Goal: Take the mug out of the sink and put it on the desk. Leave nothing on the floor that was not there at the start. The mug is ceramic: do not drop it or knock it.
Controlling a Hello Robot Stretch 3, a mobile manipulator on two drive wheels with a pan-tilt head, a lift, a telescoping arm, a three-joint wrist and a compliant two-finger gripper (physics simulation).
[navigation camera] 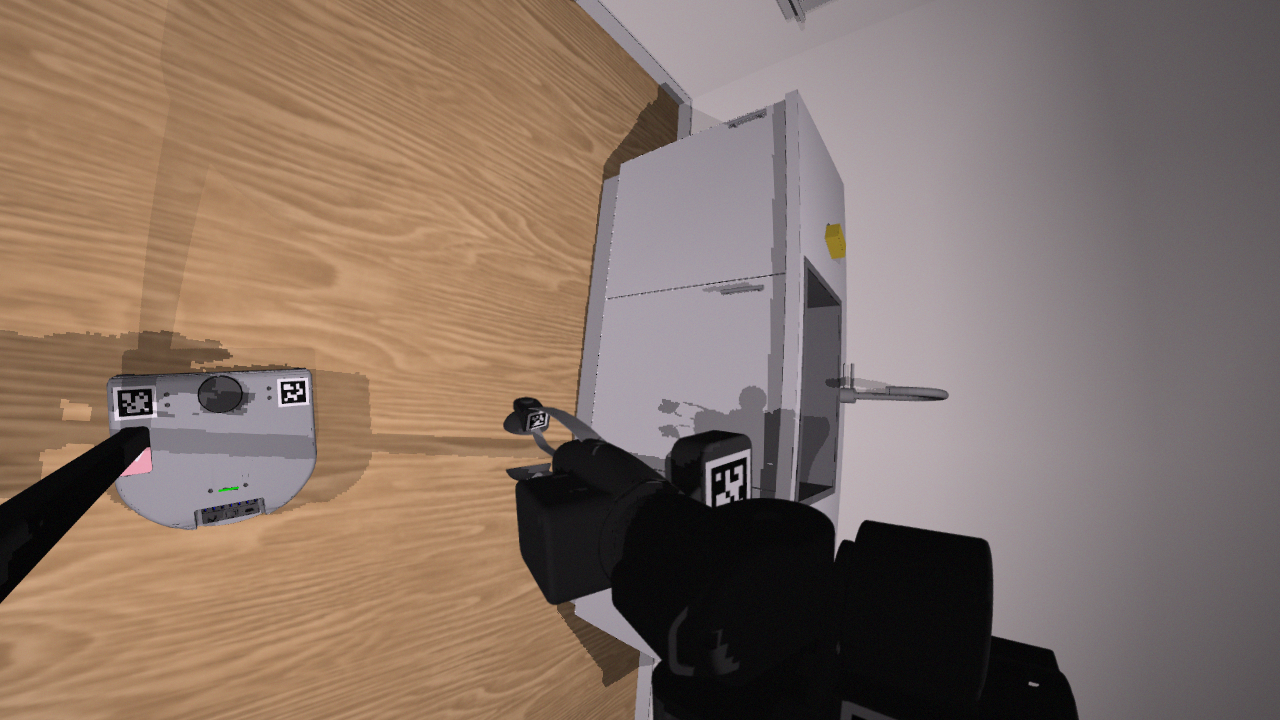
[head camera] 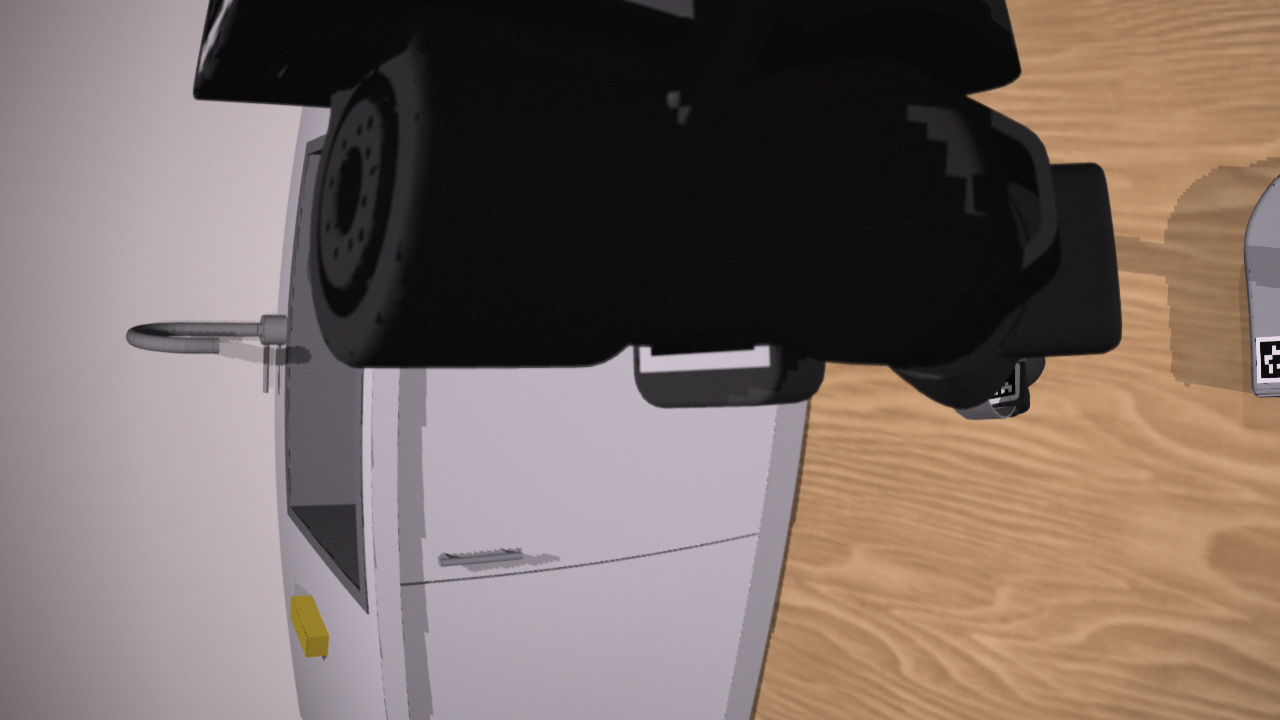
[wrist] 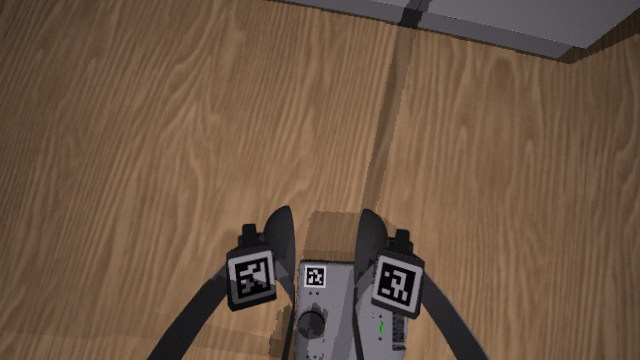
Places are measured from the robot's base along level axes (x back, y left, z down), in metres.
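Where they show: gripper, between the fingertips: (navigation camera: 522, 442) (wrist: 325, 233); robot's base, origin of its link: (navigation camera: 221, 392) (wrist: 314, 313).
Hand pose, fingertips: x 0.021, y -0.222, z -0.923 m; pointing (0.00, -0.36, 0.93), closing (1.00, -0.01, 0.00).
Each offset is from my fingertips to the centre of the thing. "*": to the spot under its first point.
The sink {* dx -0.125, dy -1.333, dz +0.090 m} (head camera: 324, 447) (navigation camera: 819, 358) is a dark rectangular basin in the top of a light grey cabinet (head camera: 581, 465) (navigation camera: 698, 214) (wrist: 520, 22). Part of the basin is hidden behind my dark arm and wrist in the head view. The mug does not show in any view, nor does the desk. My gripper (navigation camera: 528, 445) (wrist: 325, 233) is open, with a gap between its two fingertips and floor and my base seen behind it. It is in front of the cabinet, away from the basin, and points downward.
A grey faucet (head camera: 196, 330) (navigation camera: 899, 393) curves out behind the basin. A yellow block {dx -0.448, dy -1.244, dz -0.010 m} (head camera: 309, 626) (navigation camera: 835, 241) lies on the counter beside the basin. My base (navigation camera: 290, 461) (wrist: 337, 300) stands on the wooden floor in front of the cabinet. Handles stick out from the cabinet doors.
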